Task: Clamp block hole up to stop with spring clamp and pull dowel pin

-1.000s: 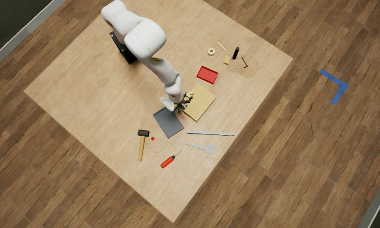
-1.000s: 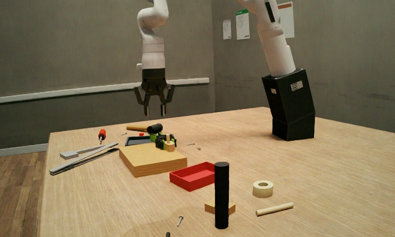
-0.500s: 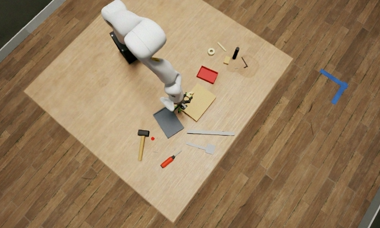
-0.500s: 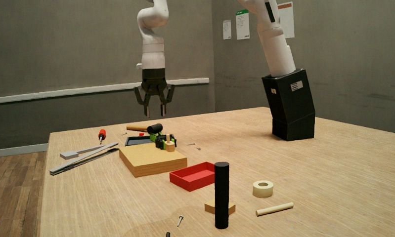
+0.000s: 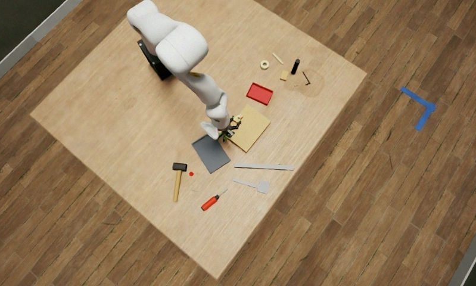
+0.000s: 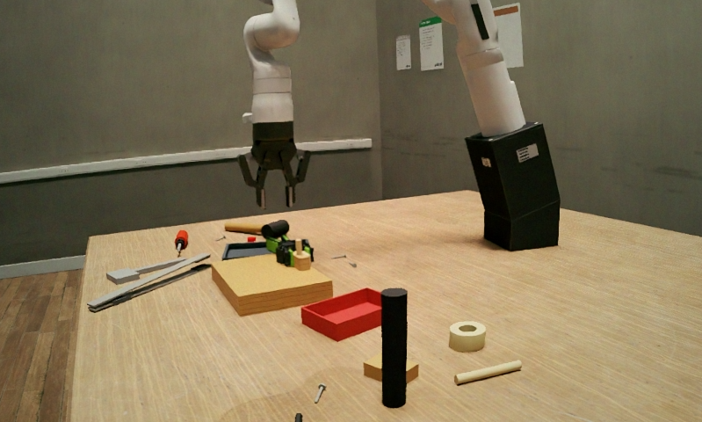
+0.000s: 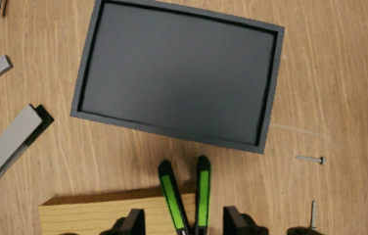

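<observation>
Now: hand 11 cm to the right of the dowel pin and 7 cm above it. The rest, counted from my hand: wooden block (11 cm to the left, 9 cm below); tan bench board (11 cm below, 10 cm to the left, 6 cm ahead); grey tray (12 cm below, 10 cm to the right, 1 cm behind).
</observation>
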